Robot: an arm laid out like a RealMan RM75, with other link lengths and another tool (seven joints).
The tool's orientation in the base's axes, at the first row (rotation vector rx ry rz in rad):
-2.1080 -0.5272 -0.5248
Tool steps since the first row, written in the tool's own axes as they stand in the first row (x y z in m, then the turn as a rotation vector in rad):
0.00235 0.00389 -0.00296 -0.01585 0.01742 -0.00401
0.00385 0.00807 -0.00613 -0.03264 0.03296 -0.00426
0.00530 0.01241 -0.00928 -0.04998 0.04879 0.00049
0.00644 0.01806 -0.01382 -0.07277 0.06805 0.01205
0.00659 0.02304 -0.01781 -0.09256 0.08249 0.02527
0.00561 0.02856 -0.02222 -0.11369 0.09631 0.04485
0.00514 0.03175 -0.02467 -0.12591 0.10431 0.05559
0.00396 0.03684 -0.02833 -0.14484 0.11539 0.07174
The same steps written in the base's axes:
0.00354 -0.00410 0.00030 -0.00422 -0.01528 -0.01787
0.00650 -0.00868 0.00006 -0.00959 -0.02661 -0.03701
0.00951 -0.01333 -0.00032 -0.01439 -0.03403 -0.05928
0.01274 -0.01988 -0.00100 -0.02062 -0.03854 -0.09034
0.01488 -0.02580 -0.00206 -0.02673 -0.03861 -0.11749
0.01632 -0.03255 -0.00387 -0.03318 -0.03330 -0.14833
0.01725 -0.03635 -0.00491 -0.03701 -0.03072 -0.16586
0.01842 -0.04228 -0.00695 -0.04373 -0.02643 -0.19191

